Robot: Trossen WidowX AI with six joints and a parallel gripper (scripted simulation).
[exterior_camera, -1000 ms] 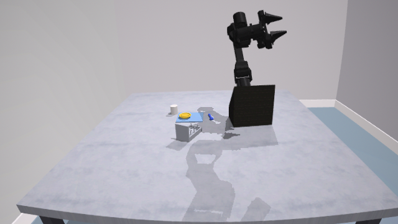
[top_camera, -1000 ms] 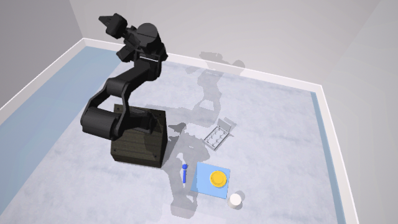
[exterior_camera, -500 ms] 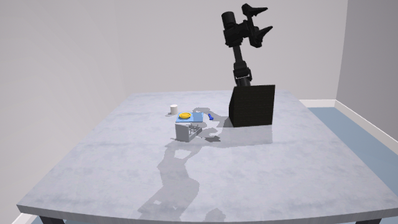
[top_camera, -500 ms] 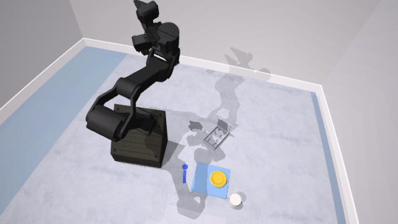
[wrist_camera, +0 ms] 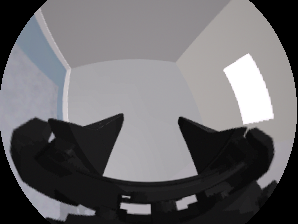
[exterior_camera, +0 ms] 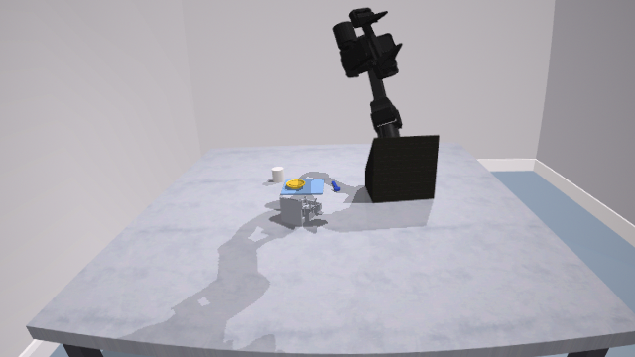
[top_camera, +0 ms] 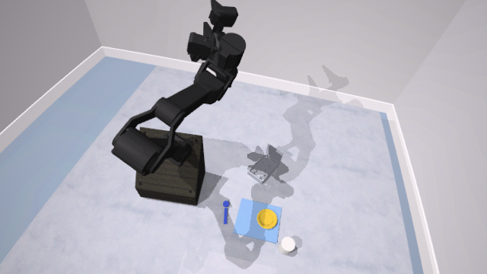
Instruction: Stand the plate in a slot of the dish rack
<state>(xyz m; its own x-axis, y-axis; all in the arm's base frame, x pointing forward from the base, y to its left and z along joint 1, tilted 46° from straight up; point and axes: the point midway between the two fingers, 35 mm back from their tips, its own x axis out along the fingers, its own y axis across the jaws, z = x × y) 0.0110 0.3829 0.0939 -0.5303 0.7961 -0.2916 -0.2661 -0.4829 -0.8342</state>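
Now: the yellow plate 52 cm below my gripper tip, 32 cm to the right of it and 30 cm ahead of it. Round my gripper tip: blue utensil (53 cm below, 32 cm to the right, 15 cm ahead); then white cup (51 cm below, 40 cm to the right, 37 cm ahead); then dish rack (51 cm below, 25 cm ahead, 11 cm to the right).
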